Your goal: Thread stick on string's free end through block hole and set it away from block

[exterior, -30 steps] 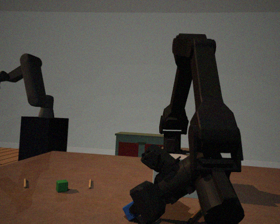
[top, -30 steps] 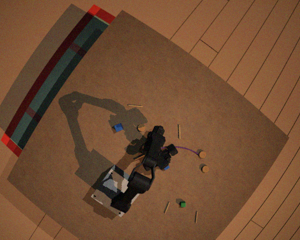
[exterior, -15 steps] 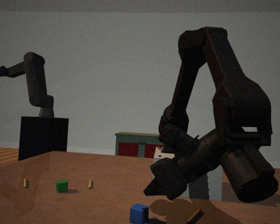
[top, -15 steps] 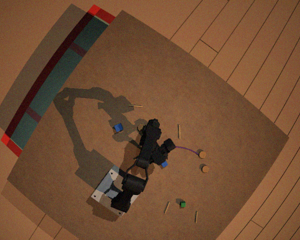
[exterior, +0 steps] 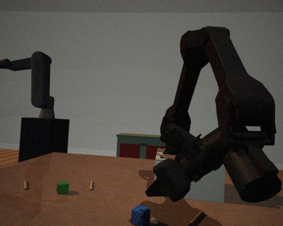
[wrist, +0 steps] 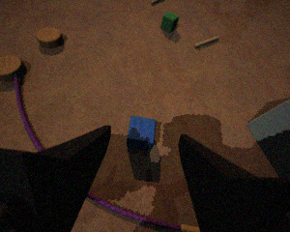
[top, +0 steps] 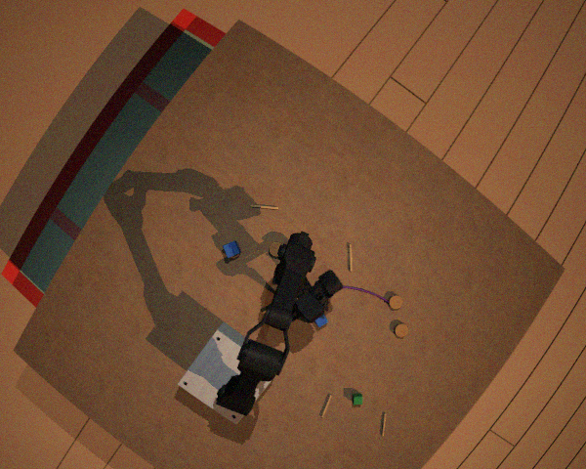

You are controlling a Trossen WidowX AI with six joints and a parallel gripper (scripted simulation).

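My gripper tip is now 6 cm past the thin wooden stick, 9 cm to the right of it and 7 cm above it. Round my gripper tip: green cube: 10 cm behind, 28 cm to the right, 6 cm below; round wooden button: 18 cm ahead, 14 cm to the right, 7 cm below.
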